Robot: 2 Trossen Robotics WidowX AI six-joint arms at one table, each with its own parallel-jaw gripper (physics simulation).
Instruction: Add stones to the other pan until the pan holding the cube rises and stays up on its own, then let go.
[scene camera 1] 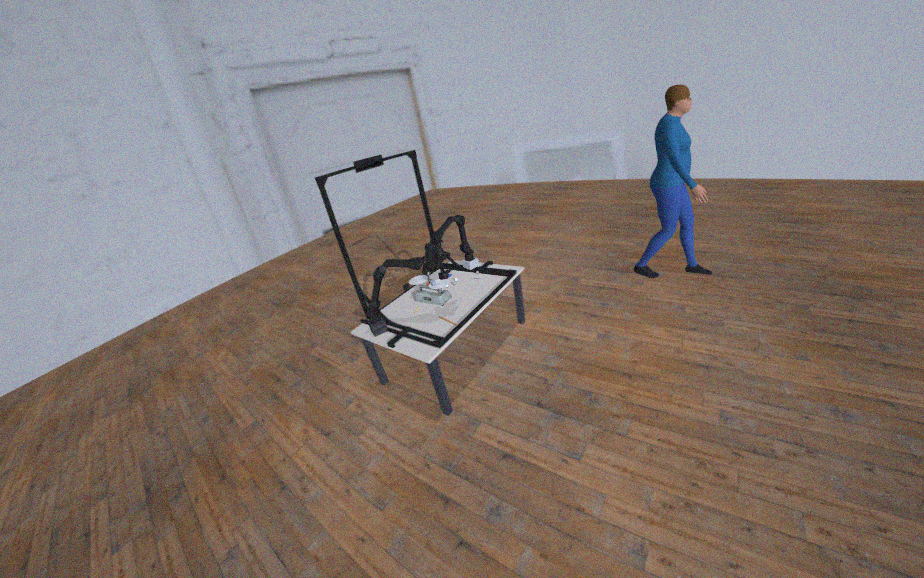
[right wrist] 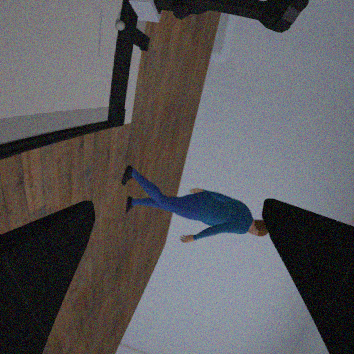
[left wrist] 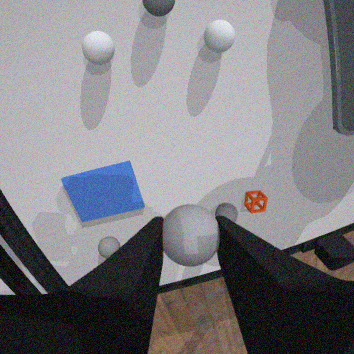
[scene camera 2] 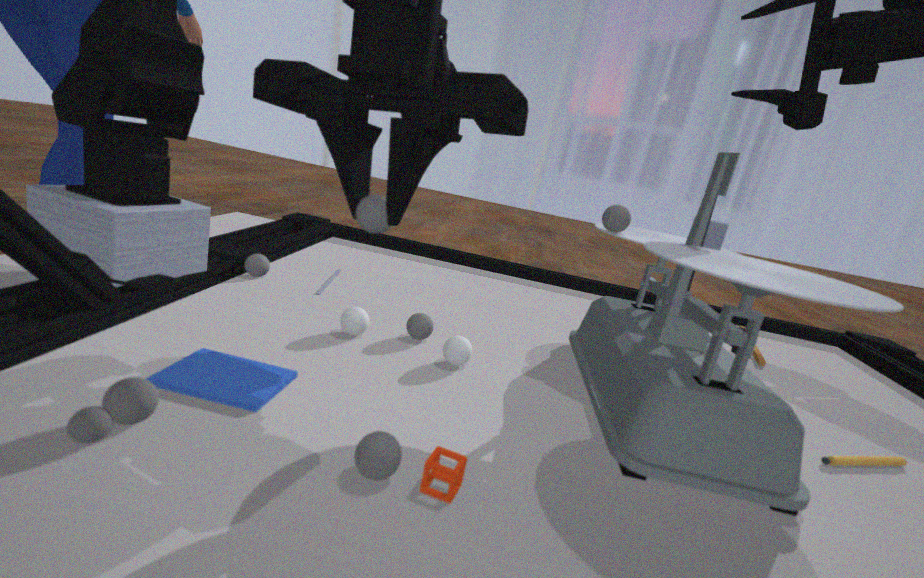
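Seen in the pictures: left gripper, fingertip midpoint: [left wrist: 188, 224] [scene camera 2: 375, 222]; right gripper, fingertip midpoint: [scene camera 1: 450, 261] [right wrist: 179, 208] [scene camera 2: 736, 57]; left arm's base, origin of the base link: [scene camera 1: 469, 259] [scene camera 2: 126, 197]; right arm's base, origin of the base link: [scene camera 1: 375, 320].
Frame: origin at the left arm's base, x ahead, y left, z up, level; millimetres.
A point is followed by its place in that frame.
Observation:
A grey-green balance scale [scene camera 1: 432, 295] @[x 543, y 188, z -23 mm] [scene camera 2: 708, 408] @[x 536, y 8, z -27 mm] carries two white pans. The near pan [scene camera 2: 804, 280] @[x 568, y 41, z 68 mm] is in front. A grey stone [scene camera 2: 616, 218] @[x 433, y 169, z 71 mm] sits on the far pan [scene camera 2: 643, 235] @[x 460, y 216, z 56 mm]. A small greyish cube [scene camera 2: 716, 234] @[x 523, y 186, z 75 mm] shows behind the post, its base hidden; which pan it is on I cannot tell. My left gripper [scene camera 2: 374, 218] @[x 284, y -37, z 47 mm] [left wrist: 188, 224] @[x 284, y -37, z 47 mm] is shut on a grey stone [scene camera 2: 371, 212] @[x 288, y -51, z 56 mm] [left wrist: 190, 239] @[x 282, y -30, z 65 mm], above the table left of the scale. My right gripper [scene camera 2: 739, 54] @[x 501, y 449, z 278 mm] [right wrist: 179, 208] @[x 501, y 449, z 278 mm] is open and empty, high above the scale. White stones [scene camera 2: 354, 321] @[x 230, y 50, z -69 mm] [scene camera 2: 457, 351] @[x 335, y 60, z -70 mm] and a dark grey stone [scene camera 2: 419, 326] @[x 281, y 90, z -69 mm] lie on the table.
More grey stones [scene camera 2: 378, 455] @[x 359, y -128, z -66 mm] [scene camera 2: 130, 400] @[x 215, y -165, z -67 mm] [scene camera 2: 89, 423] @[x 214, y -186, z -72 mm] [scene camera 2: 256, 265] @[x 54, y 116, z -70 mm] lie around. An orange open-frame cube [scene camera 2: 444, 472] @[x 396, y -114, z -69 mm] [left wrist: 256, 201] @[x 400, y -110, z -86 mm], a blue square [scene camera 2: 224, 378] @[x 212, y -91, z -83 mm] [left wrist: 103, 192] @[x 210, y -83, z -83 mm] and a yellow stick [scene camera 2: 865, 461] @[x 681, y 152, z -82 mm] are also on the table. A dark rail [scene camera 2: 476, 262] @[x 206, y 476, z -79 mm] borders the work area.

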